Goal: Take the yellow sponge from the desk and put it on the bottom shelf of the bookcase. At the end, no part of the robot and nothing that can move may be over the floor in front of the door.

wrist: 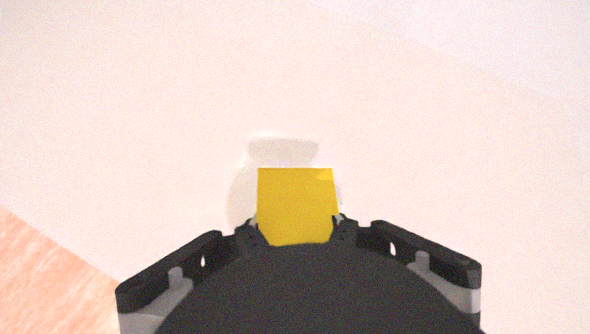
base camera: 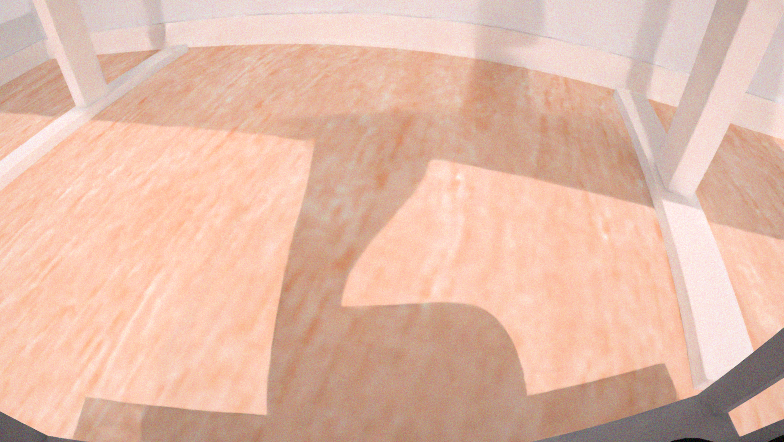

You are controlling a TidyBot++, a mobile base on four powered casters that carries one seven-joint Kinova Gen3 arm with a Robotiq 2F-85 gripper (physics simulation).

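Places are measured from the arm's base along level axes (x ahead, y left, z up), in metres.
Where they show: gripper, fingertip midpoint: (wrist: pixel 295 220).
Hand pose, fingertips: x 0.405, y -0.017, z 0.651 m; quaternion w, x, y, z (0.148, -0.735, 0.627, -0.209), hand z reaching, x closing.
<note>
Things, the pixels of their centre, and the offset from my fingertips. "pt": a spot on its surface instead. Level surfaces: height alone.
- yellow sponge, body centre: (wrist: pixel 296 234) dx -0.013, dy +0.000, dz +0.008 m
- white desk top, its level: dz -0.098 m
- white desk leg, surface spot: (base camera: pixel 71 54) pt dx +0.491, dy +0.679, dz -0.889 m
- Wooden floor, its level: dz -1.048 m
The yellow sponge (wrist: pixel 297 195) is between the two fingers of my gripper (wrist: pixel 295 220) in the wrist view, at the lower middle. My gripper is shut on it. The white desk top (wrist: pixel 150 110) lies beneath, and the sponge's shadow falls on it apart from the sponge, so the sponge is held above the desk. How high it hangs is hard to tell. The gripper and the sponge do not show in the base camera view. The bookcase and the door do not show in either view.
In the base camera view, a white desk leg (base camera: pixel 71 54) stands at the left and another desk leg (base camera: pixel 708 104) at the right, each on a long foot bar. A pale wall (base camera: pixel 351 5) runs behind. Wooden floor (wrist: pixel 45 280) shows past the desk's edge in the wrist view.
</note>
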